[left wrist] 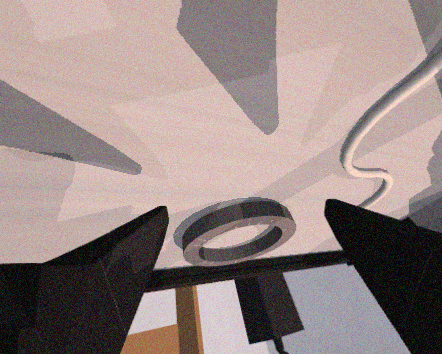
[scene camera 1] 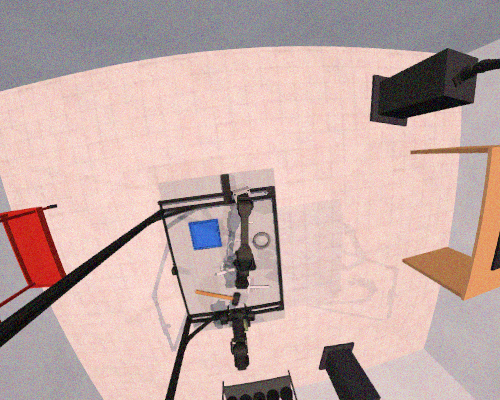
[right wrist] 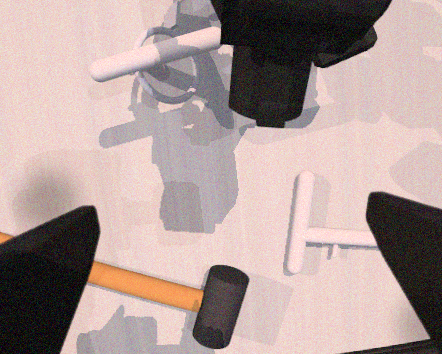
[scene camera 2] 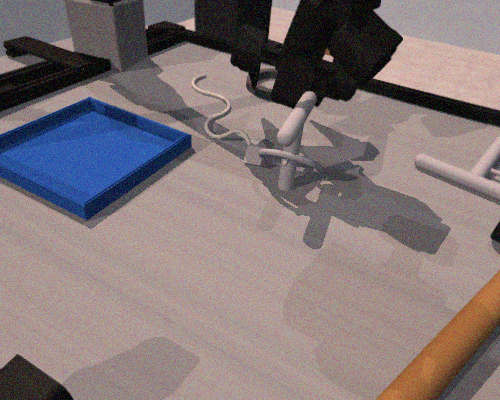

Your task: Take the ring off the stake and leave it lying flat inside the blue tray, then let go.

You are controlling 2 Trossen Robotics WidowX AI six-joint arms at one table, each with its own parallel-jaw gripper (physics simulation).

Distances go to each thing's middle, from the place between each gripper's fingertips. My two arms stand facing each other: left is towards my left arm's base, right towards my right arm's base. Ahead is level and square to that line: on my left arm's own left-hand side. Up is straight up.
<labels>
The pale grey ring (scene camera 2: 254, 155) lies 70 mm behind my right hand, 100 mm to the left of it and 270 mm below it. Round my right hand: white cord (left wrist: 420, 78): 30 mm ahead, 280 mm to the left, 290 mm below; blue tray (scene camera 2: 82, 158): 200 mm behind, 320 mm to the left, 290 mm below; hammer with orange handle (scene camera 2: 443, 358): 120 mm behind, 180 mm to the right, 280 mm below.
Now: the white cord 70 mm to the left of my left hand, 60 mm behind it and 20 mm below it. Also, from my left hand: pale grey ring: 160 mm behind, 110 mm to the right; then blue tray: 290 mm behind, 110 mm to the left, 20 mm below; then hammer with orange handle: 390 mm to the right, 210 mm behind, 10 mm below.
</labels>
